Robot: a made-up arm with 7 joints. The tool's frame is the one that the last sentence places. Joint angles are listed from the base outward.
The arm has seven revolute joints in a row. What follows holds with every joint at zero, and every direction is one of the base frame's. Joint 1 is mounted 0.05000 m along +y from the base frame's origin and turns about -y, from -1.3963 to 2.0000 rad. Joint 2 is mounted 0.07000 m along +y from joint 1 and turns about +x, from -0.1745 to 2.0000 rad. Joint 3 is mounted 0.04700 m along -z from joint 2 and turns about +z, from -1.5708 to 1.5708 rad. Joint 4 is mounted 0.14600 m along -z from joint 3 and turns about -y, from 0.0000 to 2.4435 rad. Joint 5 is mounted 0.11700 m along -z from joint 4 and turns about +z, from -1.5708 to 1.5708 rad. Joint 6 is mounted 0.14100 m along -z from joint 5 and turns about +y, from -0.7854 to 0.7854 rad. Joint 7 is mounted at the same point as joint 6 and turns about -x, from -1.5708 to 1.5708 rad. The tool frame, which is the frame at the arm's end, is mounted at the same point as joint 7; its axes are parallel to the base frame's.
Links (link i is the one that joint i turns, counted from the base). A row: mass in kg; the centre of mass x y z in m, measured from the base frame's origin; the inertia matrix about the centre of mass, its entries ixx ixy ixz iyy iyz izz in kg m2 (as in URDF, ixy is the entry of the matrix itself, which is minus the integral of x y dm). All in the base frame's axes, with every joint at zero. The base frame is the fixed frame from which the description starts. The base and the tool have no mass.
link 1: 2.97; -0.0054 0.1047 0.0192; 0.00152 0 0 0.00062 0 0.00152
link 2: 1.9; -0.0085 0.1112 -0.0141; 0.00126 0 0 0.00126 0 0.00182
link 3: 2.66; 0.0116 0.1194 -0.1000; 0.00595 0 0 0.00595 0 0.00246
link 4: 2.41; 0.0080 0.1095 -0.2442; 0.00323 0 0 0.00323 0 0.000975
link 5: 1.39; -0.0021 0.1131 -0.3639; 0.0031 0 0 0.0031 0 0.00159
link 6: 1.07; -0.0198 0.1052 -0.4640; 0.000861 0 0 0.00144 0 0.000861
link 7: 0.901; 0.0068 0.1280 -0.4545; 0.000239 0 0 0.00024 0 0.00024
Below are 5 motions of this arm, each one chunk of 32 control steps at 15 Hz.
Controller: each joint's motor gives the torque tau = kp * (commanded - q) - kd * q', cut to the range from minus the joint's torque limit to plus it. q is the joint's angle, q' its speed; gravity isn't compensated. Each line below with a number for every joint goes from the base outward.
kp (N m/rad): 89 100 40 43 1.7 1 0.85
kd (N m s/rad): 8.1 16 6.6 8 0.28 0.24 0.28
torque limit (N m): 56 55 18 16 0.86 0.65 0.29
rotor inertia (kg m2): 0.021 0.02 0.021 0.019 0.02 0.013 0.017
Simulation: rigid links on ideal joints. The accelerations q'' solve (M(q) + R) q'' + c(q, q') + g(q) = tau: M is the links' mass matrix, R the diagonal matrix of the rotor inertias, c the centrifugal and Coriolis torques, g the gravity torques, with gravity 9.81 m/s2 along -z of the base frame. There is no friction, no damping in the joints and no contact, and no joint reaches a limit. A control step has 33 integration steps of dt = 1/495 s. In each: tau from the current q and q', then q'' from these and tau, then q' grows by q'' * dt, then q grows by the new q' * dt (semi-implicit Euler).
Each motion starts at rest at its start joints. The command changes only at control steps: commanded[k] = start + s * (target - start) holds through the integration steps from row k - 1 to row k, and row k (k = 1, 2, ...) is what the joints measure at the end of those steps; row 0 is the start. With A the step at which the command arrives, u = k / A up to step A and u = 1 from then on. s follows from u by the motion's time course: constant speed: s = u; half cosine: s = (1 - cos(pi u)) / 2; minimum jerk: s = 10 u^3 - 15 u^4 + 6 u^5; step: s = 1 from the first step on.
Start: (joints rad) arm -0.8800 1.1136 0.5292 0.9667 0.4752 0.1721 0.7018
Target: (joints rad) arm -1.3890 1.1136 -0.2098 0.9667 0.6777 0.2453 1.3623
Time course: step
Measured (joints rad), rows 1 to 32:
1: -1.0781 1.1540 0.3348 1.0106 0.5297 0.1134 0.7300
2: -1.2186 1.1141 0.1074 1.0300 0.6036 0.0558 0.8307
3: -1.3009 1.0690 -0.0557 1.0287 0.6653 0.0482 0.9524
4: -1.3347 1.0455 -0.1497 1.0257 0.7041 0.0734 1.0610
5: -1.3355 1.0414 -0.1921 1.0267 0.7253 0.0991 1.1464
6: -1.3220 1.0477 -0.2043 1.0309 0.7376 0.1080 1.2094
7: -1.3082 1.0569 -0.2035 1.0356 0.7462 0.1001 1.2542
8: -1.3000 1.0647 -0.1999 1.0392 0.7525 0.0840 1.2859
9: -1.2974 1.0699 -0.1978 1.0410 0.7562 0.0678 1.3084
10: -1.2981 1.0725 -0.1978 1.0415 0.7573 0.0561 1.3247
11: -1.2997 1.0736 -0.1990 1.0414 0.7564 0.0495 1.3366
12: -1.3011 1.0739 -0.2004 1.0412 0.7545 0.0468 1.3456
13: -1.3019 1.0739 -0.2014 1.0410 0.7526 0.0462 1.3522
14: -1.3022 1.0740 -0.2020 1.0410 0.7511 0.0465 1.3572
15: -1.3021 1.0741 -0.2023 1.0410 0.7502 0.0468 1.3608
16: -1.3020 1.0742 -0.2023 1.0411 0.7499 0.0470 1.3635
17: -1.3019 1.0743 -0.2023 1.0411 0.7500 0.0470 1.3655
18: -1.3019 1.0744 -0.2023 1.0412 0.7502 0.0469 1.3669
19: -1.3018 1.0744 -0.2023 1.0412 0.7504 0.0468 1.3680
20: -1.3019 1.0745 -0.2023 1.0412 0.7506 0.0468 1.3687
21: -1.3019 1.0745 -0.2023 1.0412 0.7507 0.0467 1.3693
22: -1.3019 1.0745 -0.2023 1.0412 0.7507 0.0467 1.3697
23: -1.3019 1.0745 -0.2023 1.0412 0.7508 0.0468 1.3700
24: -1.3019 1.0745 -0.2023 1.0412 0.7508 0.0468 1.3703
25: -1.3019 1.0745 -0.2023 1.0412 0.7508 0.0468 1.3705
26: -1.3019 1.0745 -0.2023 1.0412 0.7508 0.0468 1.3706
27: -1.3019 1.0745 -0.2023 1.0412 0.7508 0.0468 1.3707
28: -1.3019 1.0745 -0.2023 1.0412 0.7508 0.0468 1.3707
29: -1.3019 1.0745 -0.2023 1.0412 0.7508 0.0468 1.3708
30: -1.3019 1.0745 -0.2023 1.0412 0.7508 0.0468 1.3708
31: -1.3019 1.0745 -0.2023 1.0412 0.7508 0.0468 1.3709
32: -1.3019 1.0745 -0.2023 1.0412 0.7508 0.0468 1.3709

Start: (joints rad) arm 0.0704 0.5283 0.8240 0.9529 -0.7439 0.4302 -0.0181
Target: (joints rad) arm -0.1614 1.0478 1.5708 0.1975 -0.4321 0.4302 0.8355
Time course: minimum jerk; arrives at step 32
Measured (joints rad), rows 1 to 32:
1: 0.0592 0.5065 0.8158 0.9250 -0.7424 0.4209 -0.0155
2: 0.0357 0.4703 0.8006 0.8786 -0.7307 0.4118 -0.0071
3: 0.0168 0.4404 0.7898 0.8361 -0.7127 0.4096 0.0050
4: 0.0069 0.4227 0.7856 0.8045 -0.6953 0.4111 0.0185
5: 0.0043 0.4163 0.7874 0.7832 -0.6820 0.4119 0.0323
6: 0.0050 0.4182 0.7941 0.7681 -0.6733 0.4100 0.0460
7: 0.0057 0.4257 0.8053 0.7550 -0.6677 0.4056 0.0602
8: 0.0044 0.4366 0.8207 0.7407 -0.6632 0.3999 0.0756
9: 0.0007 0.4500 0.8402 0.7232 -0.6583 0.3945 0.0932
10: -0.0049 0.4653 0.8637 0.7019 -0.6520 0.3901 0.1136
11: -0.0119 0.4824 0.8910 0.6766 -0.6438 0.3870 0.1373
12: -0.0196 0.5013 0.9220 0.6476 -0.6336 0.3851 0.1646
13: -0.0278 0.5221 0.9563 0.6153 -0.6216 0.3840 0.1954
14: -0.0364 0.5445 0.9937 0.5803 -0.6081 0.3835 0.2296
15: -0.0453 0.5684 1.0337 0.5429 -0.5936 0.3833 0.2670
16: -0.0544 0.5934 1.0758 0.5037 -0.5785 0.3835 0.3072
17: -0.0636 0.6192 1.1193 0.4632 -0.5633 0.3840 0.3495
18: -0.0728 0.6454 1.1636 0.4219 -0.5483 0.3846 0.3936
19: -0.0818 0.6716 1.2081 0.3806 -0.5337 0.3854 0.4386
20: -0.0906 0.6973 1.2519 0.3397 -0.5197 0.3864 0.4841
21: -0.0989 0.7223 1.2944 0.2999 -0.5066 0.3875 0.5292
22: -0.1067 0.7460 1.3350 0.2618 -0.4946 0.3885 0.5734
23: -0.1138 0.7683 1.3729 0.2261 -0.4837 0.3894 0.6159
24: -0.1202 0.7887 1.4078 0.1930 -0.4741 0.3903 0.6563
25: -0.1257 0.8070 1.4391 0.1632 -0.4659 0.3910 0.6940
26: -0.1304 0.8230 1.4666 0.1369 -0.4590 0.3915 0.7285
27: -0.1341 0.8366 1.4901 0.1144 -0.4536 0.3918 0.7595
28: -0.1370 0.8477 1.5094 0.0956 -0.4496 0.3919 0.7866
29: -0.1389 0.8564 1.5247 0.0805 -0.4470 0.3919 0.8099
30: -0.1402 0.8628 1.5363 0.0690 -0.4455 0.3918 0.8294
31: -0.1407 0.8672 1.5446 0.0605 -0.4450 0.3916 0.8451
32: -0.1409 0.8700 1.5503 0.0546 -0.4453 0.3913 0.8575

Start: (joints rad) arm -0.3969 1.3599 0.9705 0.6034 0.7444 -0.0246 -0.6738
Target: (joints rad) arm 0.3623 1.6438 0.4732 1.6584 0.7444 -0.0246 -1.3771
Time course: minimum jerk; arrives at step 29
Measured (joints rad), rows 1 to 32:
1: -0.4025 1.3259 0.9469 0.5983 0.7459 -0.0272 -0.6744
2: -0.4117 1.2733 0.9146 0.5717 0.7377 -0.0148 -0.6760
3: -0.4140 1.2281 0.8895 0.5442 0.7171 0.0111 -0.6777
4: -0.4089 1.1979 0.8721 0.5266 0.6931 0.0387 -0.6795
5: -0.3977 1.1817 0.8595 0.5214 0.6742 0.0599 -0.6819
6: -0.3818 1.1760 0.8483 0.5277 0.6634 0.0725 -0.6858
7: -0.3620 1.1774 0.8360 0.5438 0.6601 0.0778 -0.6922
8: -0.3387 1.1831 0.8212 0.5679 0.6615 0.0785 -0.7019
9: -0.3119 1.1917 0.8030 0.5993 0.6649 0.0772 -0.7156
10: -0.2818 1.2023 0.7810 0.6372 0.6683 0.0756 -0.7334
11: -0.2486 1.2147 0.7552 0.6813 0.6708 0.0747 -0.7556
12: -0.2124 1.2289 0.7261 0.7312 0.6722 0.0747 -0.7822
13: -0.1738 1.2446 0.6940 0.7863 0.6730 0.0755 -0.8128
14: -0.1333 1.2620 0.6596 0.8462 0.6735 0.0770 -0.8472
15: -0.0915 1.2809 0.6236 0.9100 0.6743 0.0788 -0.8850
16: -0.0491 1.3011 0.5868 0.9768 0.6758 0.0807 -0.9255
17: -0.0067 1.3222 0.5498 1.0456 0.6781 0.0826 -0.9683
18: 0.0349 1.3440 0.5136 1.1151 0.6815 0.0843 -1.0124
19: 0.0750 1.3659 0.4788 1.1841 0.6857 0.0858 -1.0572
20: 0.1129 1.3875 0.4460 1.2515 0.6908 0.0870 -1.1019
21: 0.1477 1.4083 0.4160 1.3159 0.6965 0.0879 -1.1457
22: 0.1789 1.4279 0.3890 1.3761 0.7027 0.0885 -1.1877
23: 0.2060 1.4458 0.3653 1.4312 0.7091 0.0889 -1.2274
24: 0.2286 1.4618 0.3452 1.4801 0.7154 0.0891 -1.2640
25: 0.2464 1.4755 0.3286 1.5224 0.7215 0.0892 -1.2970
26: 0.2595 1.4869 0.3153 1.5575 0.7269 0.0891 -1.3262
27: 0.2684 1.4960 0.3052 1.5856 0.7317 0.0890 -1.3511
28: 0.2735 1.5028 0.2977 1.6071 0.7355 0.0888 -1.3720
29: 0.2760 1.5078 0.2923 1.6228 0.7384 0.0888 -1.3889
30: 0.2769 1.5112 0.2883 1.6339 0.7402 0.0889 -1.4023
31: 0.2772 1.5136 0.2853 1.6418 0.7412 0.0891 -1.4129
32: 0.2772 1.5153 0.2831 1.6473 0.7415 0.0893 -1.4211

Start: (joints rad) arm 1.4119 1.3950 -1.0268 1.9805 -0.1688 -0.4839 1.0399
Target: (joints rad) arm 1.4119 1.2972 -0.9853 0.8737 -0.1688 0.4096 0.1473
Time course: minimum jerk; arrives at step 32
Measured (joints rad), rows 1 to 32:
1: 1.3811 1.3935 -1.0609 1.9851 -0.1685 -0.4846 1.0412
2: 1.3399 1.3871 -1.1199 1.9869 -0.1575 -0.4919 1.0503
3: 1.3130 1.3810 -1.1691 1.9848 -0.1390 -0.5017 1.0647
4: 1.3010 1.3764 -1.2006 1.9795 -0.1219 -0.5086 1.0785
5: 1.2978 1.3730 -1.2178 1.9705 -0.1113 -0.5098 1.0884
6: 1.2982 1.3704 -1.2261 1.9574 -0.1075 -0.5052 1.0930
7: 1.2992 1.3679 -1.2299 1.9398 -0.1083 -0.4951 1.0921
8: 1.2996 1.3652 -1.2317 1.9173 -0.1110 -0.4804 1.0860
9: 1.2992 1.3621 -1.2328 1.8894 -0.1136 -0.4612 1.0749
10: 1.2980 1.3584 -1.2336 1.8560 -0.1150 -0.4377 1.0590
11: 1.2963 1.3541 -1.2343 1.8171 -0.1149 -0.4096 1.0384
12: 1.2943 1.3493 -1.2348 1.7729 -0.1134 -0.3769 1.0132
13: 1.2920 1.3440 -1.2352 1.7238 -0.1109 -0.3397 0.9838
14: 1.2896 1.3382 -1.2353 1.6703 -0.1075 -0.2982 0.9502
15: 1.2872 1.3320 -1.2351 1.6131 -0.1036 -0.2530 0.9130
16: 1.2847 1.3255 -1.2343 1.5530 -0.0993 -0.2045 0.8726
17: 1.2824 1.3188 -1.2329 1.4910 -0.0946 -0.1535 0.8294
18: 1.2803 1.3120 -1.2308 1.4278 -0.0896 -0.1008 0.7840
19: 1.2785 1.3052 -1.2280 1.3645 -0.0845 -0.0473 0.7370
20: 1.2770 1.2986 -1.2243 1.3020 -0.0793 0.0063 0.6892
21: 1.2759 1.2923 -1.2199 1.2412 -0.0742 0.0590 0.6411
22: 1.2752 1.2863 -1.2147 1.1831 -0.0693 0.1101 0.5935
23: 1.2748 1.2807 -1.2090 1.1283 -0.0648 0.1588 0.5470
24: 1.2747 1.2756 -1.2028 1.0777 -0.0606 0.2045 0.5022
25: 1.2749 1.2710 -1.1965 1.0319 -0.0570 0.2465 0.4599
26: 1.2753 1.2671 -1.1902 0.9912 -0.0538 0.2844 0.4205
27: 1.2758 1.2637 -1.1840 0.9562 -0.0512 0.3178 0.3845
28: 1.2764 1.2608 -1.1783 0.9268 -0.0491 0.3463 0.3522
29: 1.2769 1.2585 -1.1731 0.9030 -0.0475 0.3700 0.3239
30: 1.2775 1.2567 -1.1686 0.8847 -0.0462 0.3889 0.2997
31: 1.2780 1.2553 -1.1647 0.8712 -0.0453 0.4032 0.2795
32: 1.2783 1.2541 -1.1616 0.8617 -0.0445 0.4135 0.2630

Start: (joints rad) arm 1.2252 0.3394 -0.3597 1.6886 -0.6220 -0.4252 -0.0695
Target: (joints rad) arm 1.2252 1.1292 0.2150 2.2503 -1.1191 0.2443 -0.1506
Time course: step
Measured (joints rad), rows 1 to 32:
1: 1.1326 0.5653 -0.3081 1.8390 -0.6459 -0.3739 -0.0697
2: 1.0753 0.7626 -0.1641 1.9287 -0.7421 -0.2365 -0.0887
3: 1.0897 0.8861 -0.0517 2.0062 -0.8666 -0.0695 -0.1135
4: 1.1226 0.9640 0.0317 2.0848 -0.9788 0.0667 -0.1358
5: 1.1471 1.0139 0.0895 2.1544 -1.0649 0.1647 -0.1555
6: 1.1605 1.0454 0.1259 2.2103 -1.1220 0.2326 -0.1728
7: 1.1670 1.0653 0.1477 2.2526 -1.1532 0.2787 -0.1875
8: 1.1702 1.0779 0.1606 2.2837 -1.1652 0.3095 -0.1994
9: 1.1721 1.0859 0.1687 2.3062 -1.1655 0.3298 -0.2089
10: 1.1734 1.0911 0.1739 2.3224 -1.1601 0.3430 -0.2162
11: 1.1743 1.0945 0.1773 2.3340 -1.1531 0.3515 -0.2217
12: 1.1751 1.0968 0.1796 2.3423 -1.1468 0.3568 -0.2258
13: 1.1756 1.0983 0.1812 2.3483 -1.1420 0.3601 -0.2289
14: 1.1760 1.0993 0.1823 2.3525 -1.1389 0.3621 -0.2311
15: 1.1763 1.0999 0.1831 2.3556 -1.1371 0.3633 -0.2328
16: 1.1765 1.1004 0.1836 2.3578 -1.1362 0.3639 -0.2340
17: 1.1767 1.1007 0.1840 2.3593 -1.1360 0.3643 -0.2349
18: 1.1768 1.1009 0.1843 2.3604 -1.1361 0.3644 -0.2356
19: 1.1769 1.1010 0.1845 2.3612 -1.1364 0.3645 -0.2361
20: 1.1770 1.1011 0.1847 2.3618 -1.1366 0.3645 -0.2364
21: 1.1770 1.1012 0.1848 2.3622 -1.1368 0.3645 -0.2367
22: 1.1770 1.1012 0.1849 2.3625 -1.1370 0.3645 -0.2369
23: 1.1771 1.1012 0.1849 2.3627 -1.1371 0.3645 -0.2370
24: 1.1771 1.1013 0.1850 2.3629 -1.1371 0.3644 -0.2371
25: 1.1771 1.1013 0.1850 2.3630 -1.1372 0.3644 -0.2372
26: 1.1771 1.1013 0.1850 2.3631 -1.1372 0.3644 -0.2372
27: 1.1771 1.1013 0.1850 2.3631 -1.1372 0.3644 -0.2373
28: 1.1771 1.1013 0.1851 2.3632 -1.1372 0.3644 -0.2373
29: 1.1771 1.1013 0.1851 2.3632 -1.1371 0.3644 -0.2373
30: 1.1771 1.1013 0.1851 2.3632 -1.1371 0.3644 -0.2373
31: 1.1771 1.1013 0.1851 2.3632 -1.1371 0.3643 -0.2373
32: 1.1771 1.1013 0.1851 2.3632 -1.1371 0.3643 -0.2373

